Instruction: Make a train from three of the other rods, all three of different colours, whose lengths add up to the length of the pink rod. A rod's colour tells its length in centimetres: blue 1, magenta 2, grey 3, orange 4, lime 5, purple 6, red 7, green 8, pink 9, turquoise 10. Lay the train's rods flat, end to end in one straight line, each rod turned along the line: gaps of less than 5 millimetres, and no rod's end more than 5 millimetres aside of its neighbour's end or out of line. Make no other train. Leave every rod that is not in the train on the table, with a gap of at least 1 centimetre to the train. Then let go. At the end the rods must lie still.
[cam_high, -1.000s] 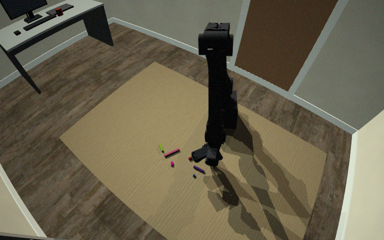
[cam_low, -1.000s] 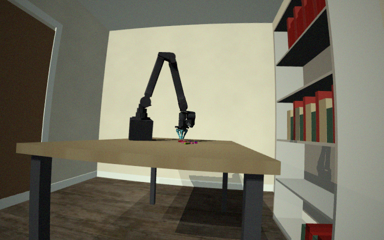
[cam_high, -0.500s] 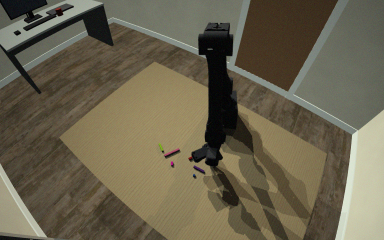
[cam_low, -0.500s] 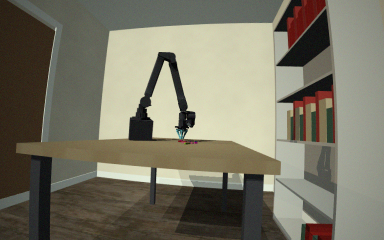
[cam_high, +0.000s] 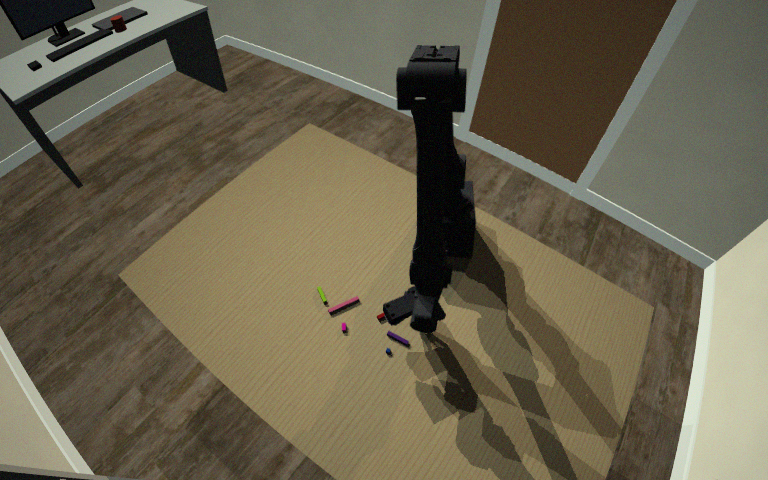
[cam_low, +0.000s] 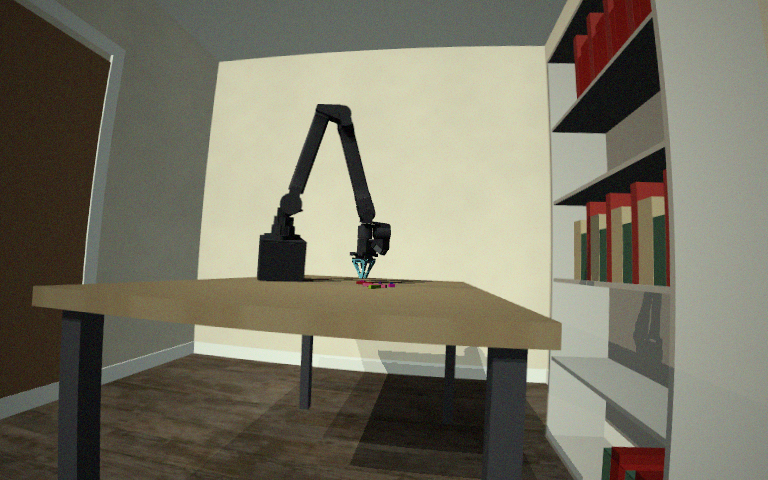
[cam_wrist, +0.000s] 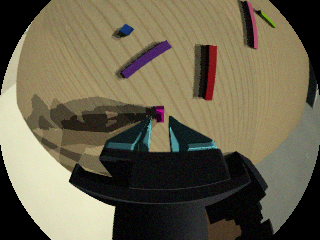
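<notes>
Now: the blue rod 120 mm ahead of my hand and 20 mm below it. The rest, counted from my hand: red rod: 40 mm ahead, 80 mm to the right, 20 mm below; pink rod: 110 mm ahead, 180 mm to the right, 20 mm below; purple rod: 70 mm ahead, 10 mm to the right, 20 mm below.
</notes>
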